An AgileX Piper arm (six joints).
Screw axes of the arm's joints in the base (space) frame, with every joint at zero. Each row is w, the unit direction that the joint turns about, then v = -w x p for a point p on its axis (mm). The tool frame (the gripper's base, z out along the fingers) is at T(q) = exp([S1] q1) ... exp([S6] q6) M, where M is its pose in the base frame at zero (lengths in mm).
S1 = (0, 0, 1, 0, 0, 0)
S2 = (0, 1, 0, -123, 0, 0)
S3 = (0, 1, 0, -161.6, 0, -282.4)
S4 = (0.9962, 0, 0.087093, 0, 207.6, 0)
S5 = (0, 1, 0, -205.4, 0, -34.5)
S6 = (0.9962, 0, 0.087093, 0, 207.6, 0)
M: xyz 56.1 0 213.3 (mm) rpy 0 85.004 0 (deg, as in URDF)
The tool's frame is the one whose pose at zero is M.
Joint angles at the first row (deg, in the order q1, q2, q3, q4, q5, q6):
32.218 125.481 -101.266 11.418 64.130 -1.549
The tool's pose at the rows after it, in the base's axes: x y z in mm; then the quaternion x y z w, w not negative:
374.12 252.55 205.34 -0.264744 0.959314 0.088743 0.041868
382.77 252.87 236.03 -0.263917 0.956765 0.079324 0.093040
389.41 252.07 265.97 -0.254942 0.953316 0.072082 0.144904
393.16 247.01 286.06 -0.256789 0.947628 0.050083 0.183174
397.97 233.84 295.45 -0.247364 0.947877 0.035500 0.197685
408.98 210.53 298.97 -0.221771 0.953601 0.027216 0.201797
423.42 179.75 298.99 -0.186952 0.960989 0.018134 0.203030
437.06 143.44 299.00 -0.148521 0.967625 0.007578 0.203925
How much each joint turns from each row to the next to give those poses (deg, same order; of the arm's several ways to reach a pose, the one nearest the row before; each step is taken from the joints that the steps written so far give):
0.133 -1.248 -3.753 -2.464 4.277 0.280
-0.001 -0.991 -5.068 -3.000 0.618 1.269
0.000 -0.898 -4.792 -2.865 0.123 1.773
-0.077 -0.939 -2.558 -3.815 -0.003 0.303
-1.363 -0.973 -0.306 -1.838 0.126 0.001
-3.120 -0.447 -0.001 -0.418 0.168 0.000
-4.200 0.002 -0.003 -0.198 0.002 -0.002
-4.795 0.000 0.002 -0.199 -0.002 -0.199

